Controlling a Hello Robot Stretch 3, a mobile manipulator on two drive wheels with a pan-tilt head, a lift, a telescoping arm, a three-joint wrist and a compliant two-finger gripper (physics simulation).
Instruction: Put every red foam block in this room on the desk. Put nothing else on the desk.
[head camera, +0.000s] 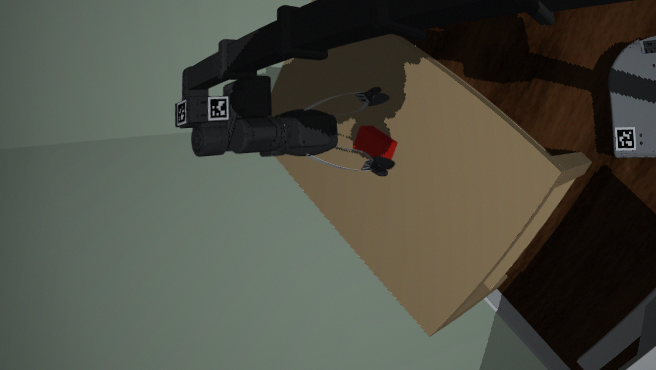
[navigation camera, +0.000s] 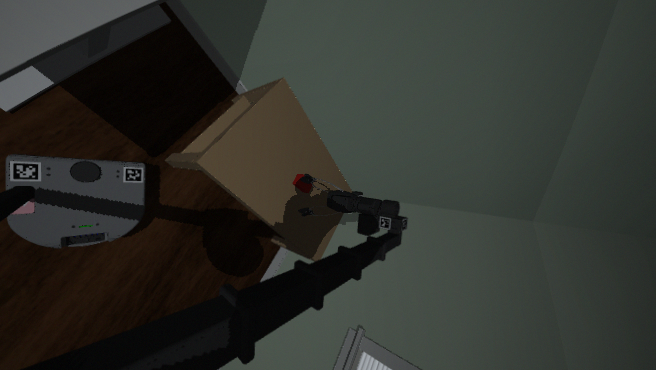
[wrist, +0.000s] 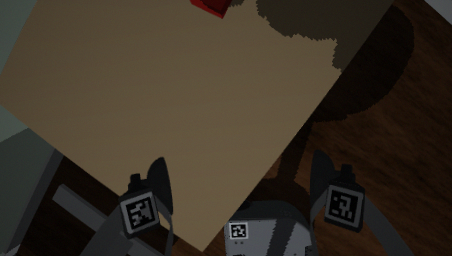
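Pixels of known places: gripper, fingertip midpoint: (head camera: 388, 130) (navigation camera: 300, 194) (wrist: 239, 174); robot's base, link origin: (navigation camera: 86, 170) (wrist: 239, 237).
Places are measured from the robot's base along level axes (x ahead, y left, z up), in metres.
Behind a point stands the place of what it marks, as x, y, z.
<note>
A red foam block (head camera: 372, 141) @[-0.009, -0.748, 0.495] (navigation camera: 301, 183) @[0.001, -0.727, 0.495] (wrist: 212, 6) @[0.008, -0.714, 0.495] lies on a light wood tabletop (head camera: 450, 200) @[0.131, -0.557, 0.451] (navigation camera: 260, 135) @[0.202, -0.507, 0.451] (wrist: 150, 90) @[0.134, -0.591, 0.450]; the frames do not show whether this is the desk. In the wrist view part of the block shows, cut off by the top edge. My gripper (head camera: 378, 131) @[-0.022, -0.519, 0.712] (navigation camera: 306, 195) @[-0.022, -0.519, 0.712] (wrist: 239, 174) @[-0.022, -0.519, 0.712] is open and empty above the tabletop. In the head view the block appears between the fingertips, close to the lower one, which hides a bit of its edge. The gripper's shadow falls over and beside the block.
My base (head camera: 635, 100) @[-0.100, -0.093, 0.160] (navigation camera: 100, 187) @[-0.051, -0.037, 0.160] (wrist: 257, 232) @[-0.063, -0.122, 0.160] stands on the dark wood floor. My arm (head camera: 325, 30) @[-0.091, -0.283, 1.066] (navigation camera: 310, 270) @[-0.079, -0.217, 1.055] reaches out to the gripper. A green wall (head camera: 150, 225) @[0.156, -1.078, 0.960] (navigation camera: 425, 100) @[0.360, -0.820, 1.026] runs along the tabletop's far side. A large grey-white piece (navigation camera: 50, 25) stands beyond the table's end.
</note>
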